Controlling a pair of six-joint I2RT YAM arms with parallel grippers.
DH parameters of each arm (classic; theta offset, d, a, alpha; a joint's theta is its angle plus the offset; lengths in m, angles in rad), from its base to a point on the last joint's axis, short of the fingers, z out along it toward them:
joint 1: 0 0.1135 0.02 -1.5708
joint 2: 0 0 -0.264 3.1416
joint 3: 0.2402 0 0.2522 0
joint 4: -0.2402 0 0.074 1.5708
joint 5: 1.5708 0 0 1.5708
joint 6: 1.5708 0.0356 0 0
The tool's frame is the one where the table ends.
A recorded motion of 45 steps. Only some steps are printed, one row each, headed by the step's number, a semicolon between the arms.
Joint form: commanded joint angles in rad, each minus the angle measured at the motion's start. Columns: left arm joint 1, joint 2, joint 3, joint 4, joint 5, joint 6; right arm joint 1, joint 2, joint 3, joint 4, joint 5, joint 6.
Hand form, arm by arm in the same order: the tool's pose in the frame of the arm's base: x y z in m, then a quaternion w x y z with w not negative. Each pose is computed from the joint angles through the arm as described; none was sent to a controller.
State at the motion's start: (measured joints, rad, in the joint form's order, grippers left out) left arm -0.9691 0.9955 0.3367 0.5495 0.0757 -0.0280; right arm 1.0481 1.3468 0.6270 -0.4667 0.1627 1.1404
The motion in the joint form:
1: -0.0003 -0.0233 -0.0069 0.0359 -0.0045 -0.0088; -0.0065 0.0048 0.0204 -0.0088 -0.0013 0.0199
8: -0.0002 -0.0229 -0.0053 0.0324 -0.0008 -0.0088; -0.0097 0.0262 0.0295 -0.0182 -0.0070 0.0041
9: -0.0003 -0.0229 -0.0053 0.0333 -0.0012 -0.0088; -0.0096 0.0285 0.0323 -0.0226 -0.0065 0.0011
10: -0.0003 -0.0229 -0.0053 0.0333 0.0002 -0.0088; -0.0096 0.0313 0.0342 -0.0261 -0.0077 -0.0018
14: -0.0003 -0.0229 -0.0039 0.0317 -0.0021 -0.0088; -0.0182 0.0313 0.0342 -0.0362 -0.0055 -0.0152
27: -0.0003 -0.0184 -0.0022 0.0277 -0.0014 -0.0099; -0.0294 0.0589 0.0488 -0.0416 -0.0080 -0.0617
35: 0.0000 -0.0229 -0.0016 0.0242 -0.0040 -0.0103; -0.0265 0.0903 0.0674 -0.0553 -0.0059 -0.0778
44: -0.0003 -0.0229 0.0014 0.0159 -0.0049 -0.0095; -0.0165 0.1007 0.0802 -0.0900 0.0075 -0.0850
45: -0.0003 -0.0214 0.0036 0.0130 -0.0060 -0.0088; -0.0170 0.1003 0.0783 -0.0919 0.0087 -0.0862
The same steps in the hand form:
1: 0.1182 -0.1768 0.2266 0.58873 0.34846 0.63795 -0.35353; 0.1209 0.1954 0.1574 0.15820 0.07364 0.97510 0.13688
8: 0.1182 -0.1770 0.2267 0.58731 0.34987 0.63807 -0.35428; 0.1224 0.1968 0.1549 0.15228 0.06624 0.97788 0.12720
9: 0.1182 -0.1770 0.2268 0.58766 0.34965 0.63784 -0.35433; 0.1225 0.1970 0.1550 0.15182 0.06463 0.97832 0.12516
10: 0.1182 -0.1770 0.2268 0.58740 0.35007 0.63761 -0.35477; 0.1225 0.1972 0.1548 0.15051 0.06296 0.97887 0.12329
14: 0.1183 -0.1771 0.2271 0.58776 0.34941 0.63805 -0.35402; 0.1238 0.1952 0.1544 0.15052 0.06046 0.97983 0.11670
27: 0.1187 -0.1776 0.2264 0.58523 0.35023 0.64025 -0.35344; 0.1278 0.1971 0.1521 0.14836 0.04229 0.98243 0.10505
35: 0.1186 -0.1772 0.2271 0.58622 0.34900 0.64030 -0.35292; 0.1294 0.2007 0.1496 0.14350 0.03214 0.98482 0.09219
44: 0.1187 -0.1774 0.2272 0.58475 0.34984 0.64191 -0.35162; 0.1276 0.2014 0.1495 0.14119 0.02335 0.98685 0.07514
45: 0.1189 -0.1777 0.2274 0.58436 0.35005 0.64265 -0.35070; 0.1274 0.2008 0.1491 0.14094 0.02295 0.98704 0.07325

